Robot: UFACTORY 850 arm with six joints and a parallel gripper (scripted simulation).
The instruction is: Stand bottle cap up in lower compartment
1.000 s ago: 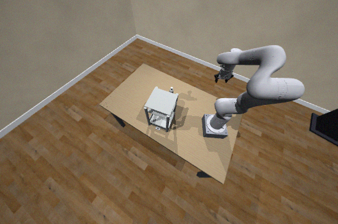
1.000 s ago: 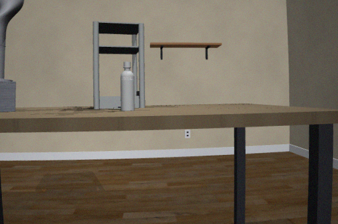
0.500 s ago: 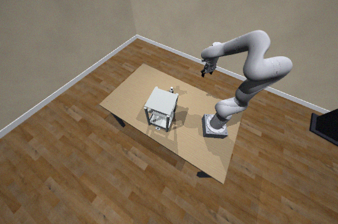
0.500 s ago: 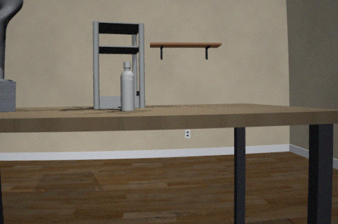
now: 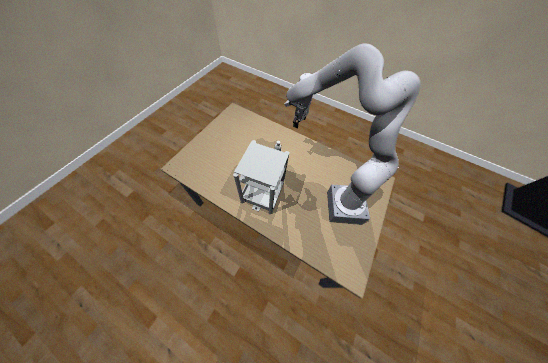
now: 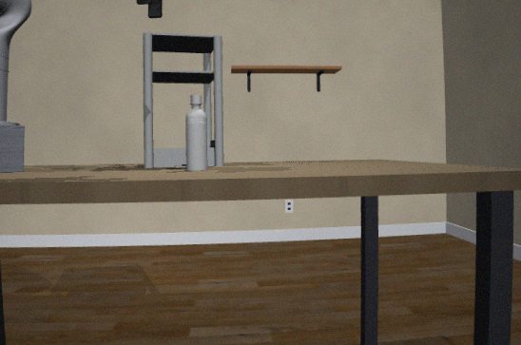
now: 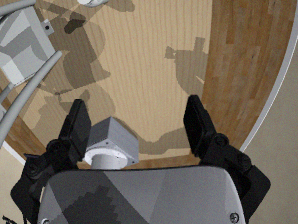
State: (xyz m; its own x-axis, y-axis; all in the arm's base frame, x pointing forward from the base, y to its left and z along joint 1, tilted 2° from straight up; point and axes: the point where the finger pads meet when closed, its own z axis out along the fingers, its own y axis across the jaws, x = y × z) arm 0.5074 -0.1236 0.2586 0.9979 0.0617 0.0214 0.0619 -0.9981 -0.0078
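Right now the white bottle is 25 cm below my hand, 9 cm to the left of it and 8 cm ahead of it. From my hand the other things lie so: shelving unit 39 cm to the left, 18 cm below, 3 cm behind.
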